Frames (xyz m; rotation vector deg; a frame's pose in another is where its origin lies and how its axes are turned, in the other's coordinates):
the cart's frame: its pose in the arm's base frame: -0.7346 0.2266 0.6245 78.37 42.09 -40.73
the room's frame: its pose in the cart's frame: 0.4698 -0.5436 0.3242 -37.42 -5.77 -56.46
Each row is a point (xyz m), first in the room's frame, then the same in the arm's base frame.
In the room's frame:
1: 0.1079 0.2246 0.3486
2: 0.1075 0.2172 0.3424
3: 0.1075 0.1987 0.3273
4: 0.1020 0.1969 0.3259
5: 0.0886 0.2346 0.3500
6: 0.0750 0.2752 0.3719
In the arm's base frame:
1: -0.5228 -0.3534 -0.1763
2: -0.5320 -0.3520 -0.1739
3: -0.5552 -0.3492 -0.1688
4: -0.5561 -0.3467 -0.1635
5: -0.5097 -0.3414 -0.1637
6: -0.4623 -0.3330 -0.1655

